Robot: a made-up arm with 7 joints. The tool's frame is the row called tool.
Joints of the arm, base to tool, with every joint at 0 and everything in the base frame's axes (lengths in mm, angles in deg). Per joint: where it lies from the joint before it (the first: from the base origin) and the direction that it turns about. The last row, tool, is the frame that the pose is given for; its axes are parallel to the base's.
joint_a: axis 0 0.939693 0.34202 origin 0.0 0.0 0.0
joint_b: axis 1 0 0 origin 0.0 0.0 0.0
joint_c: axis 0 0 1 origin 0.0 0.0 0.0
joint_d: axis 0 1 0 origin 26.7 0.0 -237.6
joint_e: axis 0 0 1 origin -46.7 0.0 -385.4
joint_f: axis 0 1 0 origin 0.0 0.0 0.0
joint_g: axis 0 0 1 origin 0.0 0.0 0.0
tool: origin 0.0 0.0 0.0
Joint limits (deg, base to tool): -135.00..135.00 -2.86..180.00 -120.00..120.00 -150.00..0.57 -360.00..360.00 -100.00..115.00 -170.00..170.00
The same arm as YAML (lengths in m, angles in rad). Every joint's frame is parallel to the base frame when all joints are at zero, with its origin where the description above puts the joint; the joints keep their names.
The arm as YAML. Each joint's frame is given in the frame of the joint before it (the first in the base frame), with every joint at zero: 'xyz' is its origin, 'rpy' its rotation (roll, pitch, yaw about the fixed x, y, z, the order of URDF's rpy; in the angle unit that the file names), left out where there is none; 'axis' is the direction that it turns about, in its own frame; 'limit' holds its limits. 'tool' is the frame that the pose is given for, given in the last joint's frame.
units:
  length: m
  angle: rad
joints:
  - name: joint_a
    type: revolute
    origin:
      xyz: [0.0, 0.0, 0.0]
    axis: [0.0, 0.9397, 0.342]
    limit:
      lower: -2.3562
      upper: 2.3562
  - name: joint_b
    type: revolute
    origin:
      xyz: [0.0, 0.0, 0.0]
    axis: [1.0, 0.0, 0.0]
    limit:
      lower: -0.0499
      upper: 3.1416
  - name: joint_c
    type: revolute
    origin:
      xyz: [0.0, 0.0, 0.0]
    axis: [0.0, 0.0, 1.0]
    limit:
      lower: -2.0944
      upper: 2.0944
  - name: joint_d
    type: revolute
    origin:
      xyz: [0.0267, 0.0, -0.2376]
    axis: [0.0, 1.0, 0.0]
    limit:
      lower: -2.618
      upper: 0.0099
  - name: joint_e
    type: revolute
    origin:
      xyz: [-0.0467, 0.0, -0.3854]
    axis: [0.0, 0.0, 1.0]
    limit:
      lower: -6.2832
      upper: 6.2832
  - name: joint_f
    type: revolute
    origin:
      xyz: [0.0, 0.0, 0.0]
    axis: [0.0, 1.0, 0.0]
    limit:
      lower: -1.7453
      upper: 2.0071
  - name: joint_g
    type: revolute
    origin:
      xyz: [0.0, 0.0, 0.0]
    axis: [0.0, 0.0, 1.0]
    limit:
      lower: -2.9671
      upper: 2.9671
tool:
  origin:
    xyz: [0.0, 0.0, 0.0]

